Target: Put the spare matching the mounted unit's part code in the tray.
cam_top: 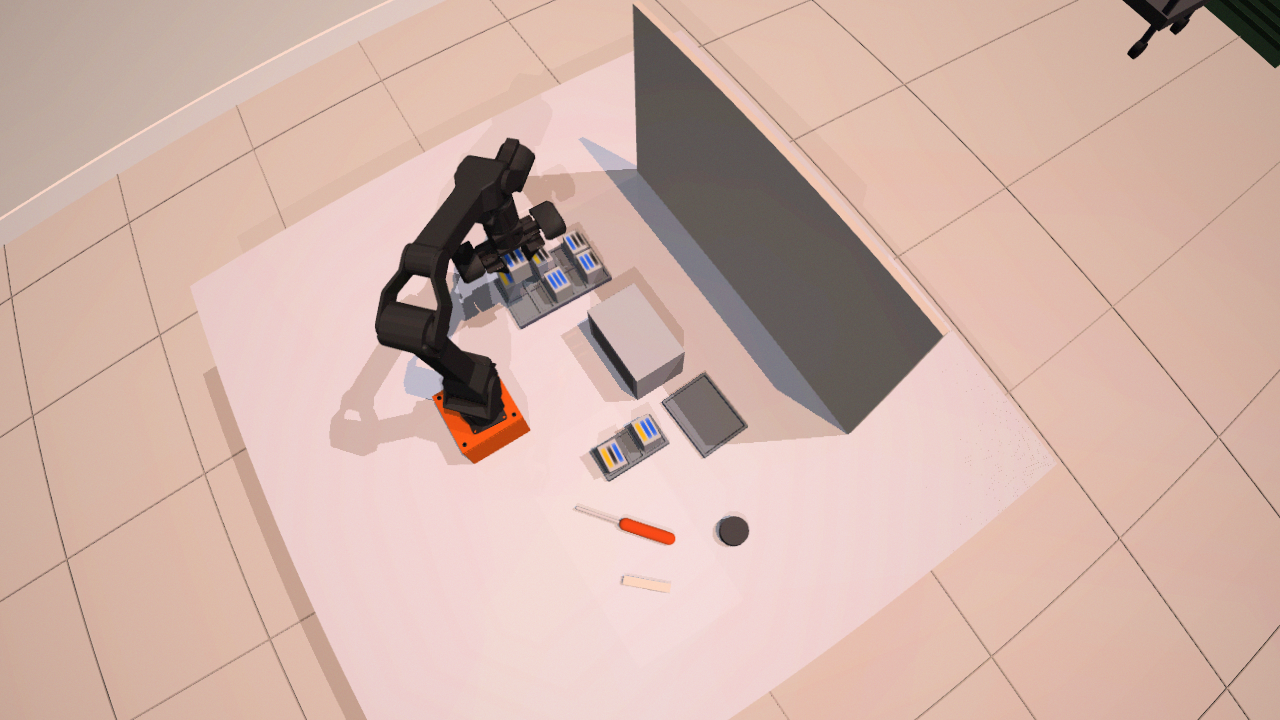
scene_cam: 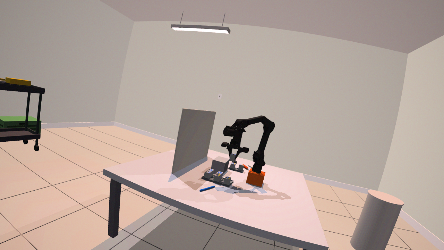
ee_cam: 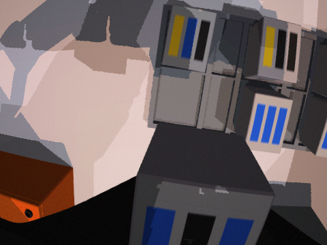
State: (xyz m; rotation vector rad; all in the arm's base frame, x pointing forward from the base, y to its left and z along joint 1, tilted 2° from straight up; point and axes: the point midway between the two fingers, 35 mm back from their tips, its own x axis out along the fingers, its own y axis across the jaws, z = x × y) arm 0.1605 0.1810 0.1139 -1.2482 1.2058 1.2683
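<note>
Right now the dark flat tray is 34 cm to the right of my gripper tip, 19 cm ahead of it and 17 cm below it. From my gripper tip the other things lie so: grey mounted unit: 16 cm to the right, 14 cm ahead, 12 cm below; then grey spare block: 2 cm above; then blue pen: 23 cm to the left, 16 cm below, 5 cm ahead.
</note>
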